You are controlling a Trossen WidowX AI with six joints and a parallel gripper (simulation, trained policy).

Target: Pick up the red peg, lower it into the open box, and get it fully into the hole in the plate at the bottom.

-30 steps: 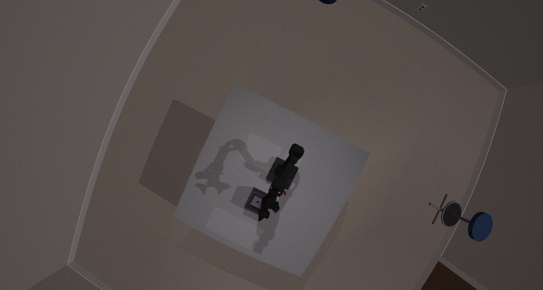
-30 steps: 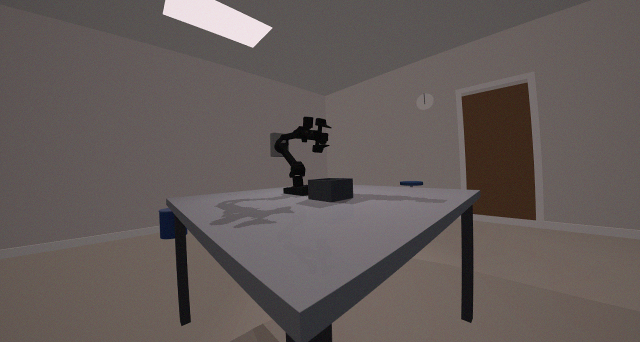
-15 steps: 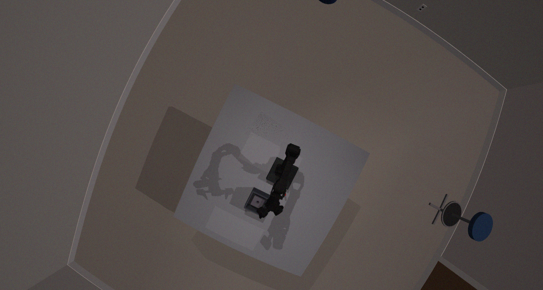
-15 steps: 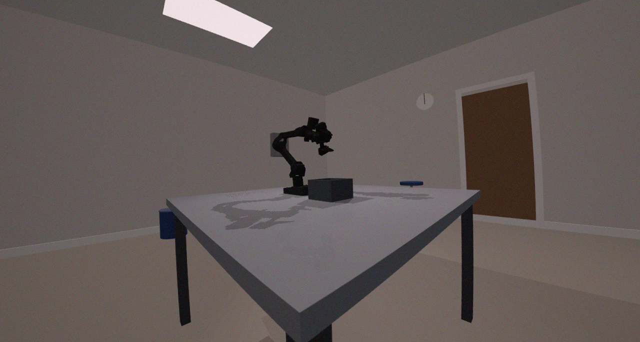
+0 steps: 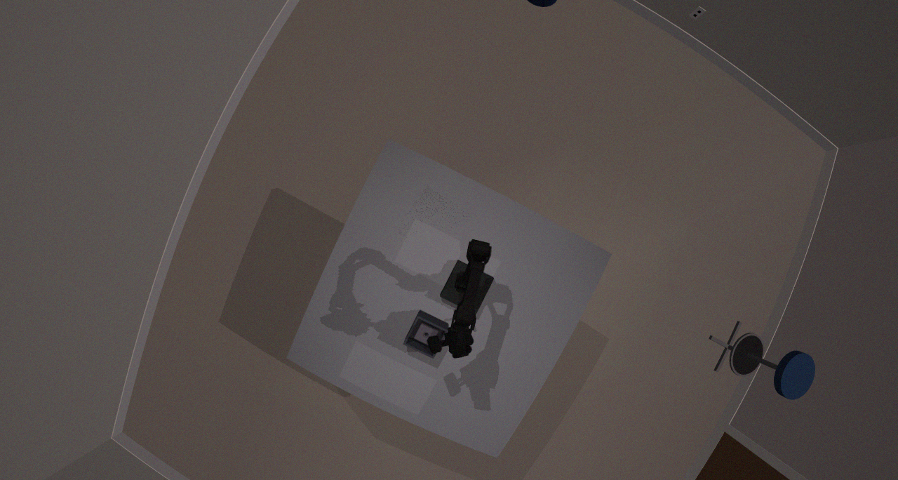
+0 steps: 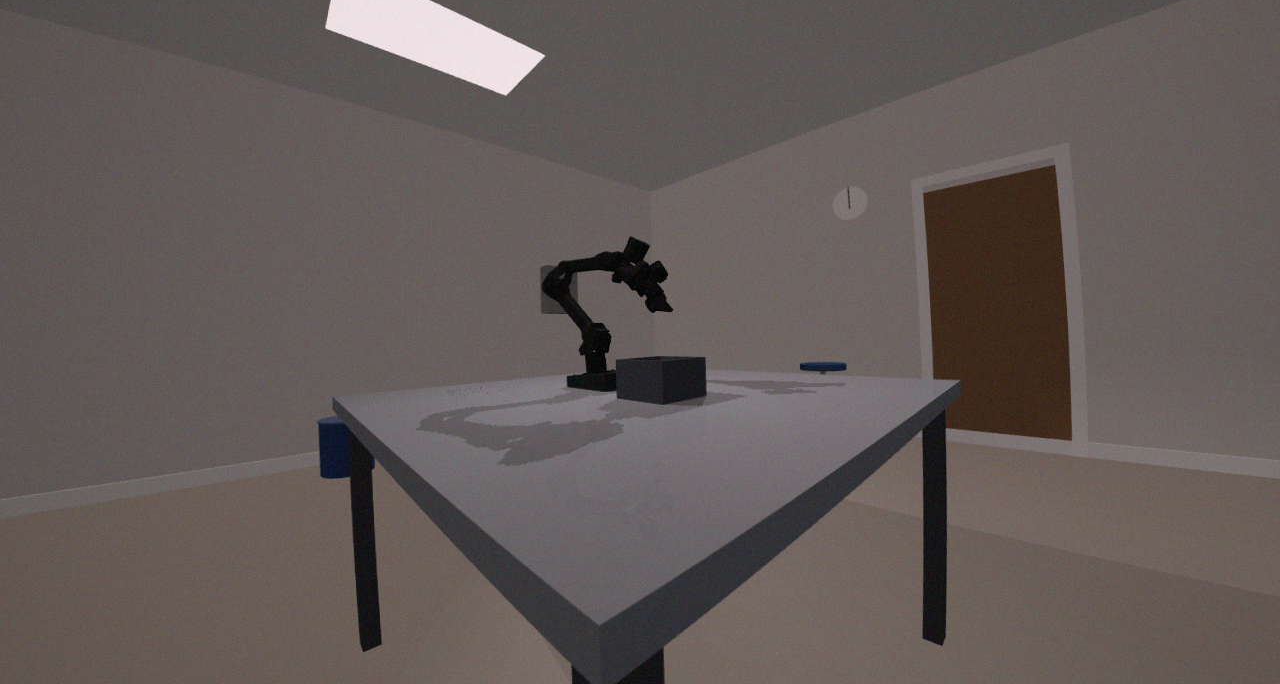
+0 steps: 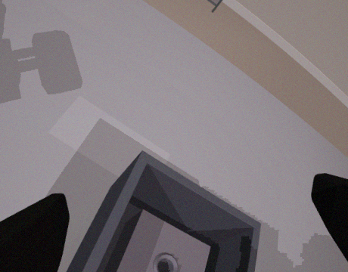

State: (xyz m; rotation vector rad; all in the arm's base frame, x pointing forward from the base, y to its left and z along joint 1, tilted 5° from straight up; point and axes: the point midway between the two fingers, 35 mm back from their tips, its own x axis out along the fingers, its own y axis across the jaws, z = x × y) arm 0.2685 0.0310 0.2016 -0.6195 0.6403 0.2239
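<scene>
Now: the red peg 110 mm behind my gripper tip, 90 mm to the left of it and 210 mm below it. From my gripper tip the other things lie so: dark box 40 mm ahead, 80 mm to the right, 220 mm below.
</scene>
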